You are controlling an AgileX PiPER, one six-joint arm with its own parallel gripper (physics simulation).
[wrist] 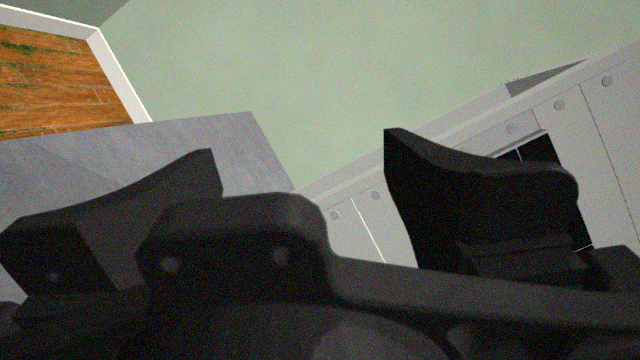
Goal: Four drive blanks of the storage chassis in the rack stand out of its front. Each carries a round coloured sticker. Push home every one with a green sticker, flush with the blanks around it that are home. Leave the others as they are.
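Note:
My gripper [299, 160] is open, its two dark fingers wide apart at the lower left and right of the wrist view. The light grey storage chassis [595, 145] runs slantwise from the lower middle to the upper right, partly behind the right finger. Its front has flat grey panels parted by thin lines, several with a small round grey mark. A dark opening [547, 150] shows in the front beside the right finger. No green or other coloured sticker shows, and I cannot tell which blanks stand out. The gripper's own dark body hides the lower part of the view.
A grey, faintly streaked surface [200, 135] with a straight edge lies at the left, behind the left finger. An orange-brown wood-grained area [50, 85] with a white border [117, 72] is at the upper left. A pale green plain surface [310, 65] fills the upper middle.

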